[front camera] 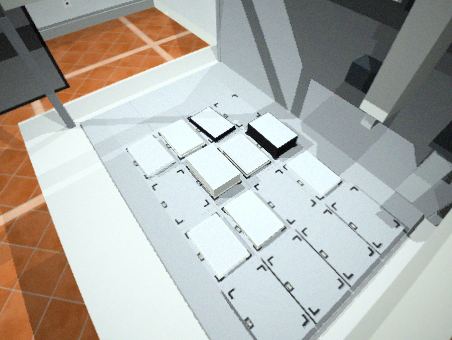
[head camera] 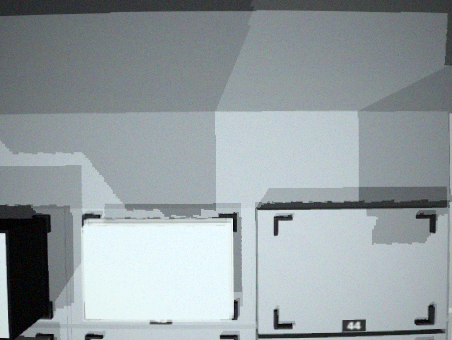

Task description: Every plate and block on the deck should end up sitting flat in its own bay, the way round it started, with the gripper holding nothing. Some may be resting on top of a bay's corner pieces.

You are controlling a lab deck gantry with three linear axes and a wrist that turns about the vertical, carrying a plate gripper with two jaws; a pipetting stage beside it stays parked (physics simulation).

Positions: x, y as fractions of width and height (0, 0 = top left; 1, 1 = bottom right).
In view: a tall black-sided block (front camera: 0.61, 0.41) and a grey back wall (head camera: 0.14, 0.19).
The grey back wall also shows in the front camera view (front camera: 0.66, 0.18).
